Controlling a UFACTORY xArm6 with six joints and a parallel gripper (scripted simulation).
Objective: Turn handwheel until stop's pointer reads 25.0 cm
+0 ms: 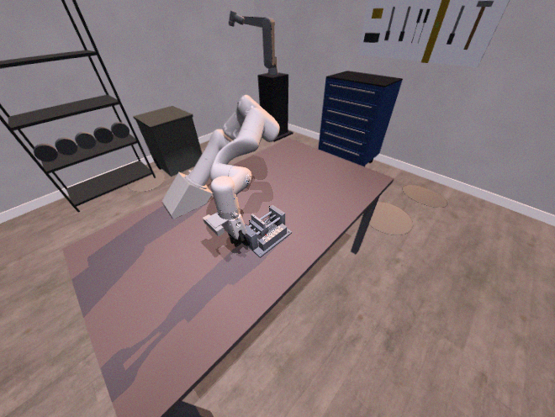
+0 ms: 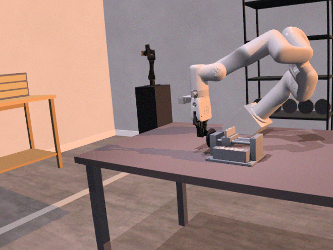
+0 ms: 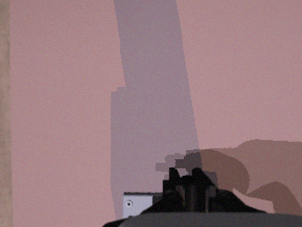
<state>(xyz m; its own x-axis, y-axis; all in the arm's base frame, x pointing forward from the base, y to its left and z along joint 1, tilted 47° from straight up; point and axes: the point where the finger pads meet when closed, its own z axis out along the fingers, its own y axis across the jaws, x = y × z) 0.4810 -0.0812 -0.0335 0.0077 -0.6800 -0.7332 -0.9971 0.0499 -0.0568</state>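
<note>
The sliding stop block is 130 mm to the left of my hand and 10 mm below it. Round my hand: black handwheel 20 mm to the left, 10 mm below.
</note>
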